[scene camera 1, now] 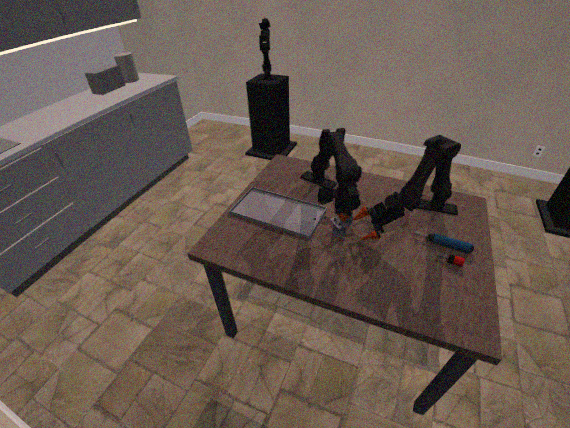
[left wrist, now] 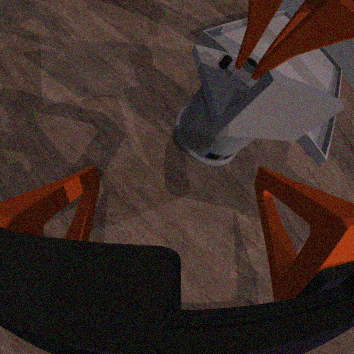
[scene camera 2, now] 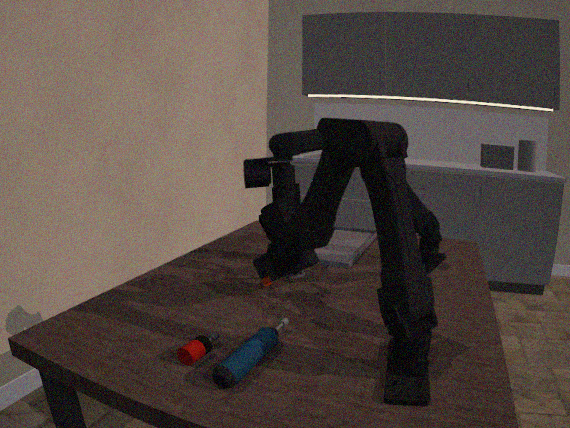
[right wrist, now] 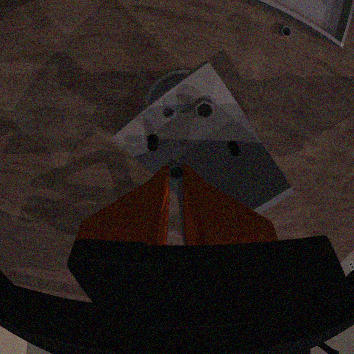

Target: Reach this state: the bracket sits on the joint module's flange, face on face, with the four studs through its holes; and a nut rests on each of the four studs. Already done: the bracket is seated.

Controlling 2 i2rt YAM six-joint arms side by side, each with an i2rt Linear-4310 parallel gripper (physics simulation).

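Pixels of known places: left gripper, fingertip midpoint: (scene camera 1: 356, 229) (left wrist: 176, 175) (right wrist: 172, 198); right gripper, fingertip midpoint: (scene camera 1: 343, 220) (left wrist: 246, 69) (right wrist: 175, 173); left arm's base, link origin: (scene camera 1: 436, 207) (scene camera 2: 406, 370); right arm's base, link origin: (scene camera 1: 318, 180) (scene camera 2: 427, 263).
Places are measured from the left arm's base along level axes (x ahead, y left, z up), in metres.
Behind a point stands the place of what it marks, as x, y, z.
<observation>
The grey bracket (scene camera 1: 337, 223) @(0.322, -0.446, 0.068) (left wrist: 280, 110) @(0.288, -0.401, 0.091) (right wrist: 210, 130) @(0.293, -0.443, 0.066) sits on the round joint module (left wrist: 200, 137) @(0.307, -0.407, 0.024) (right wrist: 161, 91) @(0.322, -0.456, 0.034). Several dark round spots show on the bracket's plate in the right wrist view; I cannot tell which are studs, holes or nuts. My right gripper (right wrist: 175, 173) @(0.314, -0.424, 0.083) (left wrist: 246, 69) @(0.314, -0.424, 0.083) is over the bracket, shut on a small dark nut (right wrist: 176, 173) @(0.314, -0.427, 0.088) at its fingertips. The fingertips hide part of the plate. My left gripper (scene camera 1: 358, 229) @(0.308, -0.362, 0.040) (left wrist: 176, 175) @(0.308, -0.362, 0.040) is open and empty beside the module, its fingers spread wide. In scene camera 2 the module is mostly hidden behind the left arm.
A grey rimmed tray (scene camera 1: 270, 231) @(0.352, -0.728, 0.001) (right wrist: 320, 33) @(0.189, -0.523, 0.013) lies left of the module in scene camera 1. A small dark ring (right wrist: 285, 31) @(0.221, -0.514, 0.005) shows near the tray's corner. A blue tool (scene camera 1: 451, 243) @(0.280, 0.034, 0.032) (scene camera 2: 250, 355) @(0.252, 0.059, 0.035) and a red-and-black piece (scene camera 1: 456, 260) @(0.369, 0.046, 0.028) (scene camera 2: 192, 351) @(0.350, 0.072, 0.029) lie at the right in scene camera 1.
</observation>
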